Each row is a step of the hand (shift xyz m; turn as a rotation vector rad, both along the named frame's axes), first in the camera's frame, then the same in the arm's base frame.
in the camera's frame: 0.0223 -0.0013 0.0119 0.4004 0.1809 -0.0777
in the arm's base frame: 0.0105 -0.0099 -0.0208 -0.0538 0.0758 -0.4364
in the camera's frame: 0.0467 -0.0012 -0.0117 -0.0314 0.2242 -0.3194
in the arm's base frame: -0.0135 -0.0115 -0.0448 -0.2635 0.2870 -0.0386
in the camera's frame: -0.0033 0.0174 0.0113 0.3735 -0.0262 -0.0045
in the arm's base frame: 0.0148 0.0148 -0.0014 -0.0249 -0.1265 -0.3516
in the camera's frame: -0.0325 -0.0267 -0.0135 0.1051 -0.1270 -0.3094
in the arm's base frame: -0.0175 -0.0132 0.0384 -0.3332 -0.0820 -0.0720
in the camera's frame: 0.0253 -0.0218 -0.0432 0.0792 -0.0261 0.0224
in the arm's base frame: -0.0478 -0.0182 -0.0191 0.0132 -0.0511 -0.0684
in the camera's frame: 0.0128 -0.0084 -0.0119 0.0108 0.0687 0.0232
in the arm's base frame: -0.0139 -0.0089 -0.0102 0.0367 0.0565 -0.0290
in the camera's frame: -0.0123 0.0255 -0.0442 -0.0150 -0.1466 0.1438
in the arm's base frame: -0.0373 0.0367 0.0038 0.1102 -0.1640 0.0581
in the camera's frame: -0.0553 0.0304 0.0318 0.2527 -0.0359 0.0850
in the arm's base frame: 0.0397 0.0369 0.0453 0.0654 -0.1214 -0.2310
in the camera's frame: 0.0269 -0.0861 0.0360 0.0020 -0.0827 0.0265
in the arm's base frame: 0.0160 -0.0958 -0.0012 0.0084 -0.0837 0.0216
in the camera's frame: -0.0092 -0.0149 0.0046 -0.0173 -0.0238 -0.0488
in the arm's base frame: 0.0017 -0.0124 0.0131 -0.0520 -0.0071 0.0222
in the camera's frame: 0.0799 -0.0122 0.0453 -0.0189 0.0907 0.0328
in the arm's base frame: 0.0385 -0.0431 -0.0724 0.0519 0.0832 -0.0064
